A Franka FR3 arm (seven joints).
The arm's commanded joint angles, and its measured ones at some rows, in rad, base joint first. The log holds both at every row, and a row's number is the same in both.
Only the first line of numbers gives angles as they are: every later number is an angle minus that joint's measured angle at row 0.
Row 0, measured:
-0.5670 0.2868 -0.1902 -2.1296 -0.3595 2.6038 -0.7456
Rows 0 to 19, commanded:
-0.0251 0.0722 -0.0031 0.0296 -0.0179 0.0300 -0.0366
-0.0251 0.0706 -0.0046 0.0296 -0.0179 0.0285 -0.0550
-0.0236 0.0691 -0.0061 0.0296 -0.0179 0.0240 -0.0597
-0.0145 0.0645 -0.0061 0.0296 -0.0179 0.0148 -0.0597
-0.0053 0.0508 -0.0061 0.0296 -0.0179 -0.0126 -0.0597
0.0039 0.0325 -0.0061 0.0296 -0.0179 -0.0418 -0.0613
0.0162 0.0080 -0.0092 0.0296 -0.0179 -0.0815 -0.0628
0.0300 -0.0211 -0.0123 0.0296 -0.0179 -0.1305 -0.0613
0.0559 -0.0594 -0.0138 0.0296 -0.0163 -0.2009 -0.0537
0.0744 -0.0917 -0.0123 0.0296 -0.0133 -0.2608 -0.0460
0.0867 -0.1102 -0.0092 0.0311 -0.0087 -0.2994 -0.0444
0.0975 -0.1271 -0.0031 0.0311 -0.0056 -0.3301 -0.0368
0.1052 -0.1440 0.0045 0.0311 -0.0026 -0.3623 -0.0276
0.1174 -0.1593 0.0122 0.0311 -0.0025 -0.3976 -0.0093
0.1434 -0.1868 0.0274 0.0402 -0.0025 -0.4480 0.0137
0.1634 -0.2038 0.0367 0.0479 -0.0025 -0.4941 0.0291
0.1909 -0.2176 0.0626 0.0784 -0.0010 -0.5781 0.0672
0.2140 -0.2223 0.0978 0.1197 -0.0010 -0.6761 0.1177
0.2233 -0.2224 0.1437 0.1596 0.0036 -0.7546 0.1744
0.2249 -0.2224 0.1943 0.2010 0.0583 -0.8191 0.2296
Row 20, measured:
0.2064 -0.2227 0.1157 0.1133 -0.0006 -0.6697 0.1205
